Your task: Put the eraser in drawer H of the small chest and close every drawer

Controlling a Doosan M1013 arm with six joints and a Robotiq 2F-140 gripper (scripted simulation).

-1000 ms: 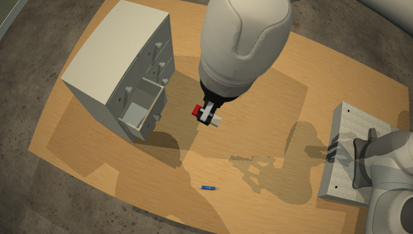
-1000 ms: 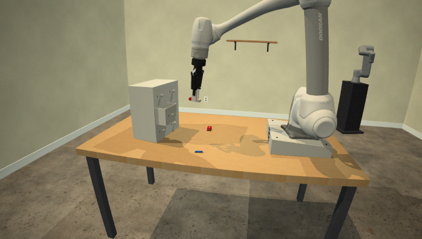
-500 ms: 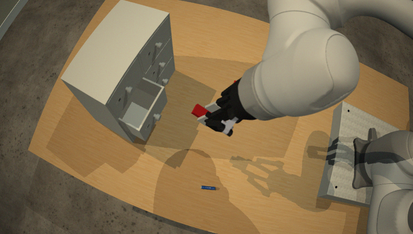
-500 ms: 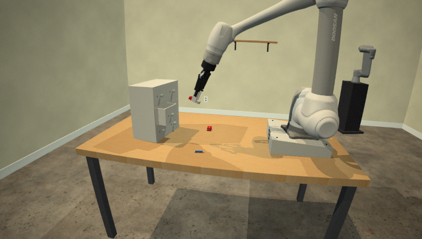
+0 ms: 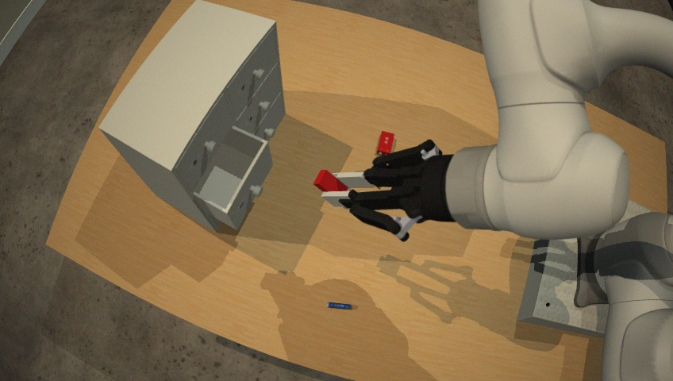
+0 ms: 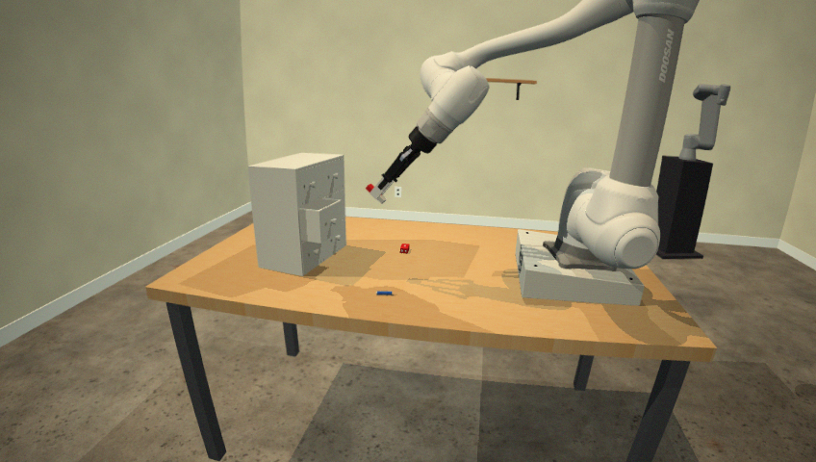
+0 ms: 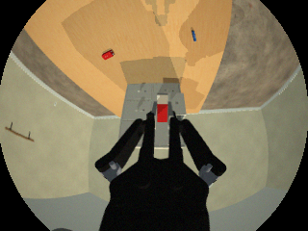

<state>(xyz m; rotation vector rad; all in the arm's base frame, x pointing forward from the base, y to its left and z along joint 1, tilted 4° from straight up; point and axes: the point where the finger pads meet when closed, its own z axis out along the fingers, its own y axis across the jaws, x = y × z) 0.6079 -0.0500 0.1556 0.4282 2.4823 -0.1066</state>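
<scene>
The eraser lies 20 mm below my hand and 10 mm ahead of it. Also, from my hand: thin blue pen: 270 mm below, 130 mm to the left, 10 mm behind.
</scene>
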